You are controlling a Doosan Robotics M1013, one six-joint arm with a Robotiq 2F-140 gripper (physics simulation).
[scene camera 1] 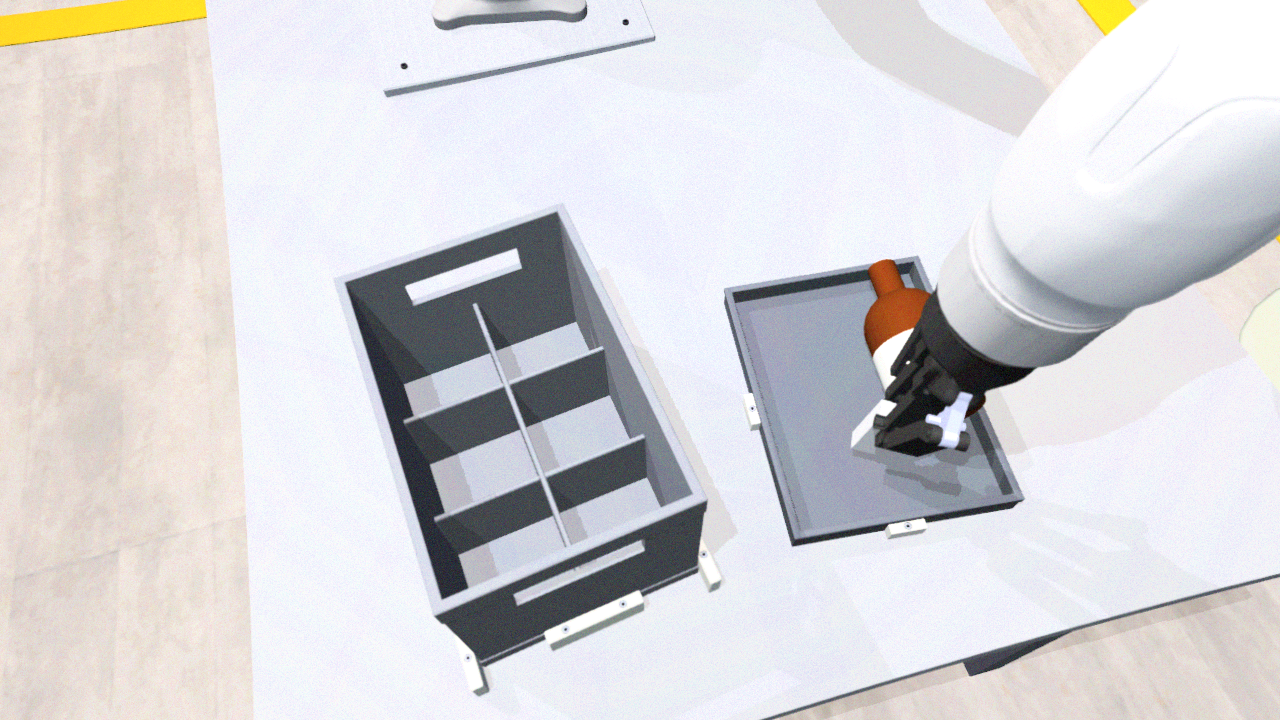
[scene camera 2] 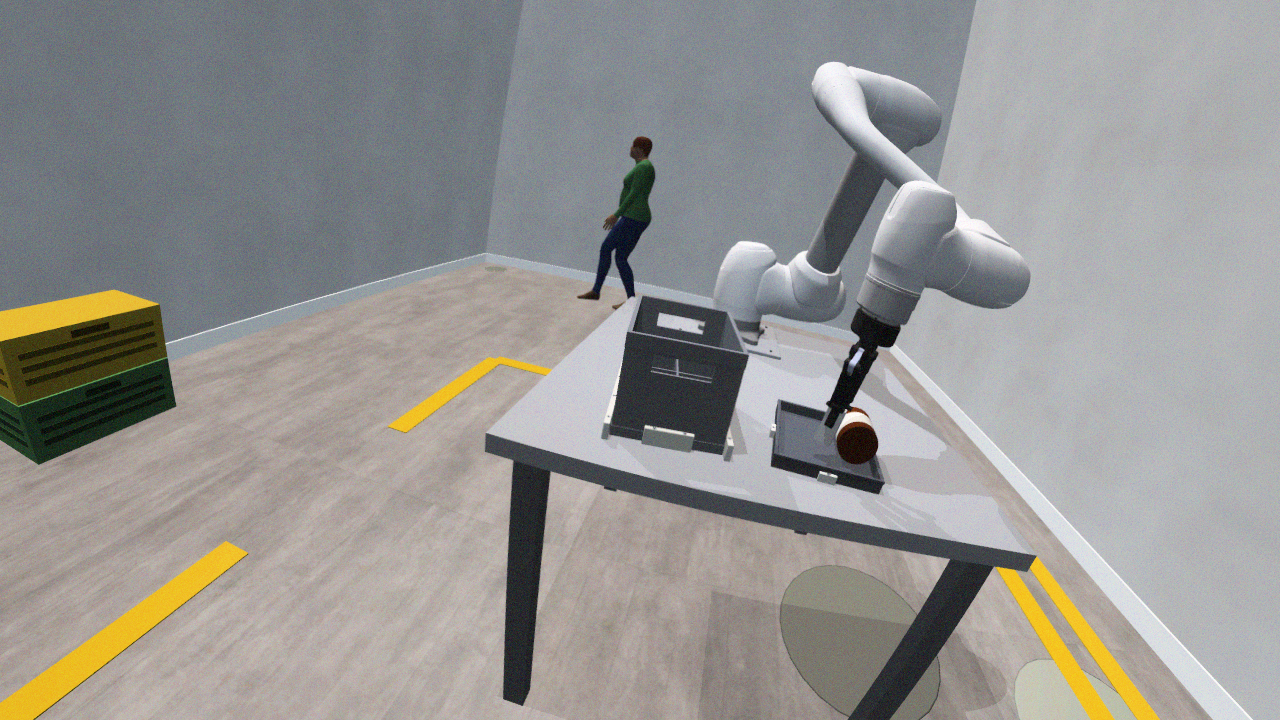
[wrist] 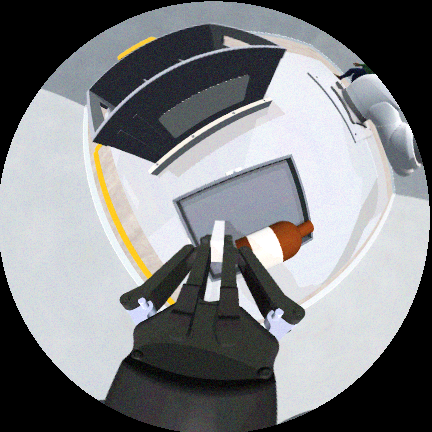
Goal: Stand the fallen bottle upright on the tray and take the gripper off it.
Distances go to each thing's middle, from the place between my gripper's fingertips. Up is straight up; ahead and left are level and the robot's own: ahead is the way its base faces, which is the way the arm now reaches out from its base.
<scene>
My gripper is now 100 mm past the brown bottle [scene camera 1: 889,321] and 60 mm to the right of it.
</scene>
